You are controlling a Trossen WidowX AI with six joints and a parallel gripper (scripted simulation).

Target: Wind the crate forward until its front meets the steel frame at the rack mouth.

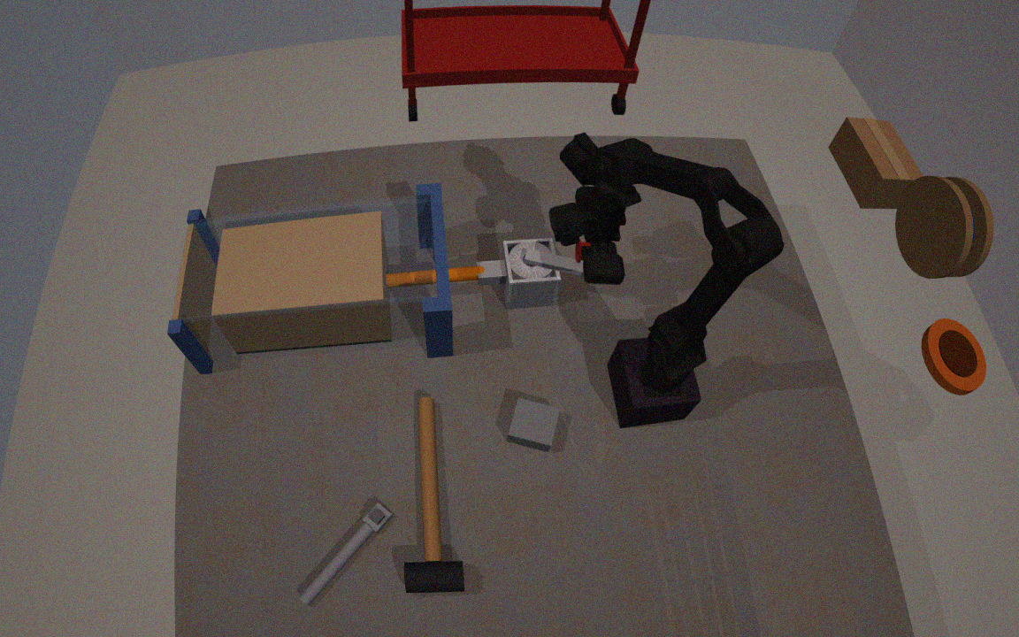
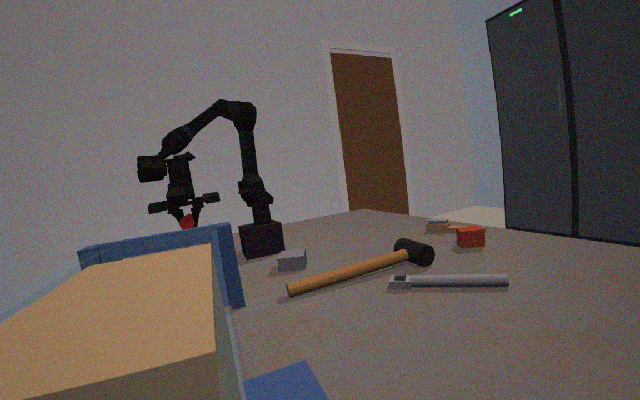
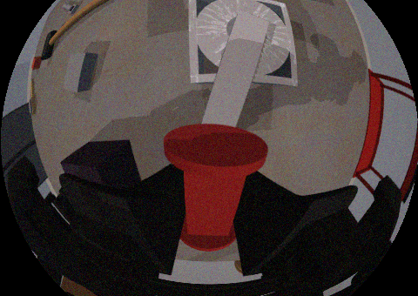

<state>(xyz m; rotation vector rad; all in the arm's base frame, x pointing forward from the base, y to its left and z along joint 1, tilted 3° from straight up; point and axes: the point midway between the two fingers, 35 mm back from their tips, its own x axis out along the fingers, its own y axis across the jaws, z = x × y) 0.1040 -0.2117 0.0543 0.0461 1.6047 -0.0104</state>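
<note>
Right now the winch handle is 4 cm ahead of my gripper tip, 1 cm to the right of it and 1 cm below it. The rest, counted from my gripper tip: grey winch: 8 cm ahead, 3 cm to the right, 8 cm below; then red knob: 2 cm above; then blue steel frame: 26 cm ahead, 1 cm to the right, 1 cm below.
</note>
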